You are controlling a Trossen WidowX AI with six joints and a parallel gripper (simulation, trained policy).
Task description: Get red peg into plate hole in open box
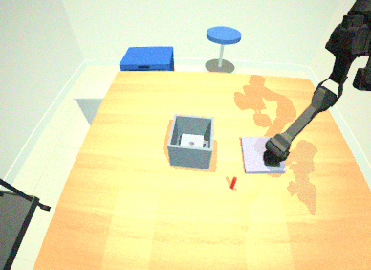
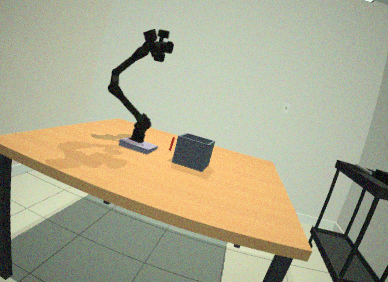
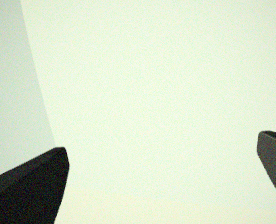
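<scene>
Right now my gripper tip is 560 mm above the red peg, 200 mm short of it and 40 mm to the left of it. The rest, counted from my gripper tip: plate (560 mm below, 370 mm ahead, 180 mm to the right).
</scene>
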